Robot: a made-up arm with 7 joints. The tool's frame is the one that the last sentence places. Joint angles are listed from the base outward.
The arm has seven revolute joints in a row. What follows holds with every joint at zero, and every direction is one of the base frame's. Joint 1 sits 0.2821 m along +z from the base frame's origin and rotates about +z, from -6.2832 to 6.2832 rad. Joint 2 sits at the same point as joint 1 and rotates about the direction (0, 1, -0.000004), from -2.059 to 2.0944 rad. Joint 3 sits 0.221 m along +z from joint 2 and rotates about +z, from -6.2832 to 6.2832 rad. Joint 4 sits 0.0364 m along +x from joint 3 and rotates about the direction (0, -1, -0.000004), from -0.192 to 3.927 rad. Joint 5 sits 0.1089 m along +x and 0.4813 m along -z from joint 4 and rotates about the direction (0, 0.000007, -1), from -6.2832 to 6.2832 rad. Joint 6 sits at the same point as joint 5 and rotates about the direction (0, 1, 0.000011), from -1.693 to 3.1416 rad. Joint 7 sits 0.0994 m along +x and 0.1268 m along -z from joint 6 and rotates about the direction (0, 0.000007, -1), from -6.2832 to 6.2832 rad. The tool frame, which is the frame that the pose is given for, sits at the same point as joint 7; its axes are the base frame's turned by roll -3.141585, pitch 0 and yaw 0 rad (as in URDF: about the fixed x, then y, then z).
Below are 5 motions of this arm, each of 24 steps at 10 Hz.
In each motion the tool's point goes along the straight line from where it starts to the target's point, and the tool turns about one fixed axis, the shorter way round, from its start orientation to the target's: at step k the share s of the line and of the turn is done. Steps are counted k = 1, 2, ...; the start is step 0. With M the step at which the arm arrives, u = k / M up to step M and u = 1 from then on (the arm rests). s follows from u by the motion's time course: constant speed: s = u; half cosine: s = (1 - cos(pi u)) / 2; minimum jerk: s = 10 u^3 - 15 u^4 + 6 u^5.
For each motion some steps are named. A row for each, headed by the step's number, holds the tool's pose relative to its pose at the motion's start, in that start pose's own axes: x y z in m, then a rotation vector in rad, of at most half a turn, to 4 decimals.
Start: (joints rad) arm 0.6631 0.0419 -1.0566 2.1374 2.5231 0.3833 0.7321
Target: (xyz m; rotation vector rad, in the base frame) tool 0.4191 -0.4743 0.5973 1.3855 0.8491 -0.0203
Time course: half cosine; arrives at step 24
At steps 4, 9, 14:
4: 0.0123 -0.0160 -0.0182 0.0818 0.0222 0.0411
9: 0.0565 -0.0737 -0.0837 0.3771 0.1023 0.1894
14: 0.1152 -0.1503 -0.1708 0.7690 0.2086 0.3863

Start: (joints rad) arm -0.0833 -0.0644 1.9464 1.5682 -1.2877 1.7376 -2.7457
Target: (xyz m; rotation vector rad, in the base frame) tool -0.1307 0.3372 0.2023 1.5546 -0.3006 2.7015
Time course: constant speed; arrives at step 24
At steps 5, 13, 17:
5: 0.0773 0.0561 -0.0046 0.1098 0.1502 -0.3468
13: 0.2011 0.1459 -0.0120 0.2854 0.3904 -0.9018
17: 0.2629 0.1908 -0.0157 0.3732 0.5105 -1.1792

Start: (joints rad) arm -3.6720 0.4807 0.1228 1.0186 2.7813 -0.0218 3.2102
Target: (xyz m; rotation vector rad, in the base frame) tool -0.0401 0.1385 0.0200 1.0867 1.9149 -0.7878
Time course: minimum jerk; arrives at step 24
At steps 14, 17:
14: -0.1905 0.0046 -0.1618 0.3212 -0.9178 0.6108
17: -0.2472 0.0059 -0.2100 0.4167 -1.1909 0.7925

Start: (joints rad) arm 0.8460 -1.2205 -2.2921 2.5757 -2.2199 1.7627 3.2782
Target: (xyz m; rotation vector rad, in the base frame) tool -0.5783 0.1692 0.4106 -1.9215 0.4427 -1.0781
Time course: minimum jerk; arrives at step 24
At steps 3, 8, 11, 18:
3: 0.0106 -0.0023 0.0073 -0.0091 0.0311 -0.0001
8: 0.1392 -0.0302 0.0954 -0.1189 0.4063 -0.0014
11: 0.2801 -0.0607 0.1920 -0.2393 0.8175 -0.0027
18: 0.5946 -0.1289 0.4076 -0.5080 1.7357 -0.0058

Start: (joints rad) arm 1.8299 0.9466 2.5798 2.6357 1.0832 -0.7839 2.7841
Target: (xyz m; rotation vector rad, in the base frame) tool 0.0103 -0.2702 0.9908 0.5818 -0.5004 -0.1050
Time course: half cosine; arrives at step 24
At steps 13, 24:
13: 0.2869 -0.1462 -0.3946 0.4619 0.6220 0.1238
24: 0.5076 -0.2586 -0.6980 0.8172 1.1003 0.2190

